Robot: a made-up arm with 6 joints.
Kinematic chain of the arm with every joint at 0, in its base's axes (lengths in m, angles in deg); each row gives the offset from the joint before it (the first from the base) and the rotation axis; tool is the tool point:
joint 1: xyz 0 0 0.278 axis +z
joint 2: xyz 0 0 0 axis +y
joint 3: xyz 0 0 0.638 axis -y
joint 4: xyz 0 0 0 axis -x
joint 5: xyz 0.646 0 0 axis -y
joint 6: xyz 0 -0.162 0 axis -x
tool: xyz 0 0 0
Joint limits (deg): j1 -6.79..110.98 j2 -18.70..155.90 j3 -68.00..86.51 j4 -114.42..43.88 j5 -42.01..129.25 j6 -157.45..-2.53
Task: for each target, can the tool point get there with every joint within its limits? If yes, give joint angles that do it. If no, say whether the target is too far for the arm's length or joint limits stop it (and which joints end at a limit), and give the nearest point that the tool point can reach.
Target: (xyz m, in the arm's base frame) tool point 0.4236 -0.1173 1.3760
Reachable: yes | joints 5.84 -3.90 44.02 -9.52 10.87 -49.36
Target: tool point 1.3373 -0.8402 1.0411
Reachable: no: too far | nearest point 1.1048 -0.2947 0.8832 | short by 0.614 m
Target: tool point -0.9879 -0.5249 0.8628
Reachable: no: joint limits stop it (at a limit: joint 2, joint 3, joint 4) | nearest point -0.4383 -0.2329 1.4762 | short by 0.874 m
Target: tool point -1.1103 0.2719 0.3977
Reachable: no: joint limits stop it (at a limit: joint 1, joint 4) | nearest point -0.2958 0.5842 0.3977 | short by 0.872 m
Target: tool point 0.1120 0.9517 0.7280
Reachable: yes | joints 92.25 28.74 13.47 22.88 80.97 -101.67
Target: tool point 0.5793 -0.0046 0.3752
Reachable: yes | joints 15.19 15.39 -33.95 -15.30 2.84 -135.64
